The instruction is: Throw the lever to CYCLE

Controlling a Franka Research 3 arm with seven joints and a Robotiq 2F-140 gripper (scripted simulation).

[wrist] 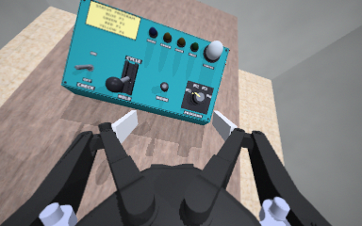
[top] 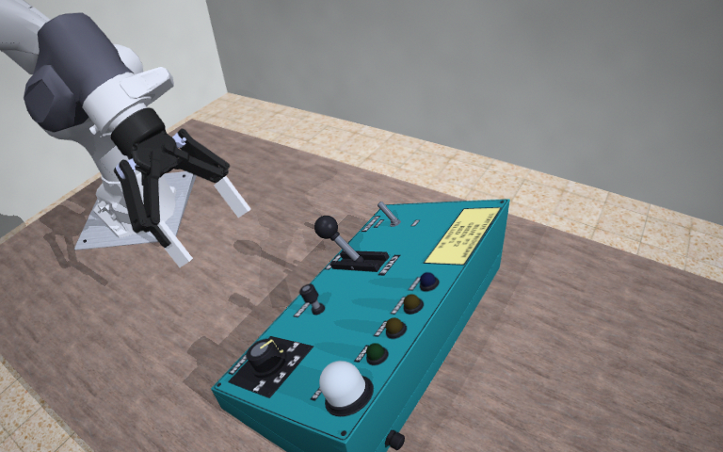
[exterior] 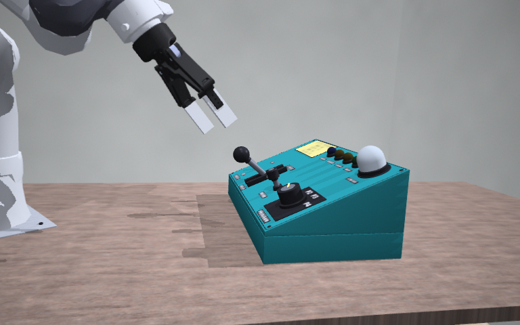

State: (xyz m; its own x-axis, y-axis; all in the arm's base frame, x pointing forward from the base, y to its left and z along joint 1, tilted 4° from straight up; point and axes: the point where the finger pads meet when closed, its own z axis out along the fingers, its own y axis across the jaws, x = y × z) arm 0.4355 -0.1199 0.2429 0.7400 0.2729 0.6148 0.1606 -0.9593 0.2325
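Now: hand 17 cm short of the teal console, 14 cm above it and 11 cm to the right of it. Round my hand: black switch 13 cm ahead, 12 cm below, 4 cm to the left; then small toggle 28 cm to the left, 14 cm ahead, 12 cm below; then rotary selector 14 cm ahead, 12 cm below, 7 cm to the right.
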